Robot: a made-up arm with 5 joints. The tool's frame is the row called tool.
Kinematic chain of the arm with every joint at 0, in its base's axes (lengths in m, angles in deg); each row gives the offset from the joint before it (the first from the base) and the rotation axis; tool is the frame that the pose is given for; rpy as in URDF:
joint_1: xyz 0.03 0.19 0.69 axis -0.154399 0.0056 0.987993
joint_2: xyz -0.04 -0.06 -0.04 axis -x
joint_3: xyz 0 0.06 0.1 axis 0.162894 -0.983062 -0.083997
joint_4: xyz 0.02 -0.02 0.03 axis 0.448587 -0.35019 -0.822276
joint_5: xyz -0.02 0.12 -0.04 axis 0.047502 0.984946 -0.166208
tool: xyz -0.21 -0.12 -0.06 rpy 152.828 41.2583 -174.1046
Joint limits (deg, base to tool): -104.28..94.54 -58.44..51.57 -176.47..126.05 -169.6..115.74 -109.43..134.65
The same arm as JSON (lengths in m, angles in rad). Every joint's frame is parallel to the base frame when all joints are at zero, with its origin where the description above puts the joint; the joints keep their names.
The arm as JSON. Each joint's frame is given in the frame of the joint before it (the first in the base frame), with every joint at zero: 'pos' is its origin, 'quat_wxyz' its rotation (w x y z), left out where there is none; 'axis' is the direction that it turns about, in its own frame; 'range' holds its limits. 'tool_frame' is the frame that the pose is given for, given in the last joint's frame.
{"length_unit": "m", "angle_unit": "rad", "joints": [{"joint": "joint_1", "pos": [0.03, 0.19, 0.69], "axis": [-0.154399, 0.0056, 0.987993], "range": [-1.82, 1.65]}, {"joint": "joint_2", "pos": [-0.04, -0.06, -0.04], "axis": [-1.0, 0.0, 0.0], "range": [-1.02, 0.9001]}, {"joint": "joint_3", "pos": [0.0, 0.06, 0.1], "axis": [0.162894, -0.983062, -0.083997], "range": [-3.08, 2.2]}, {"joint": "joint_4", "pos": [0.02, -0.02, 0.03], "axis": [0.448587, -0.35019, -0.822276], "range": [-2.9601, 2.02]}, {"joint": "joint_5", "pos": [-0.02, 0.12, -0.04], "axis": [0.047502, 0.984946, -0.166208], "range": [-1.9099, 2.3501]}], "tool_frame": {"pos": [-0.21, -0.12, -0.06], "quat_wxyz": [0.330701, -0.129432, 0.904233, 0.237163]}}
